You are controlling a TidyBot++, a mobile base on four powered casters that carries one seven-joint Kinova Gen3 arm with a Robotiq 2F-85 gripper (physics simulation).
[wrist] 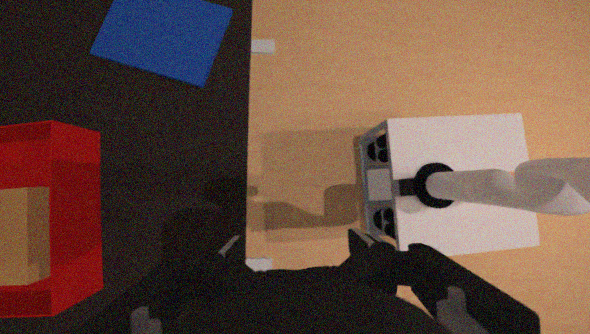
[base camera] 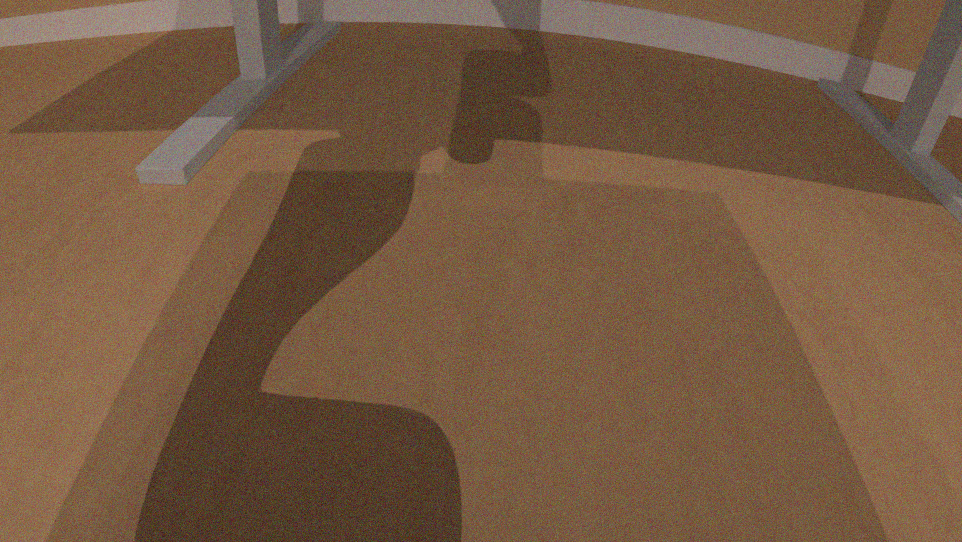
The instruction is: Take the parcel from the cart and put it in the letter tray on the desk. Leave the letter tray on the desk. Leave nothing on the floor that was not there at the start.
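Frame: origin at the arm's base, x ahead, y left, z up, level; centimetres.
Where they show: gripper, fingertip midpoint: [wrist: 296, 244]; arm's base at its link origin: [wrist: 438, 185].
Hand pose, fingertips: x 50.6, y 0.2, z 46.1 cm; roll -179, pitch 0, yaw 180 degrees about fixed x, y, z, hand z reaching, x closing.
Each offset is from my fingertips to the top centre of the thing. "pt": to the spot under its first point. Level surfaces: height alone.
The parcel @(dz -8.3, dx +38.8, dy +0.1 cm) [wrist: 22, 235], a tan box, lies inside the red letter tray @(pt dz -10.2, dx +31.5, dy -4.2 cm) [wrist: 75, 200] at the left edge of the wrist view. The tray stands on the dark desk @(dz -13.7 cm) [wrist: 175, 135], and part of it is cut off by the view's edge. My gripper [wrist: 296, 244] is open with nothing between its fingers. It is to the right of the tray, apart from it, above the desk's edge. The cart does not show in either view.
A flat blue item @(dz -12.9, dx +21.1, dy -32.2 cm) [wrist: 165, 37] lies on the desk beyond the tray. My white-topped base [wrist: 465, 140] stands on the floor beside the desk. In the base view, grey desk feet [base camera: 185, 144] @(pt dz -84.2, dx +50.8, dy -83.3 cm) [base camera: 868, 124] stand left and right. A pale strip [base camera: 639, 26] crosses behind them.
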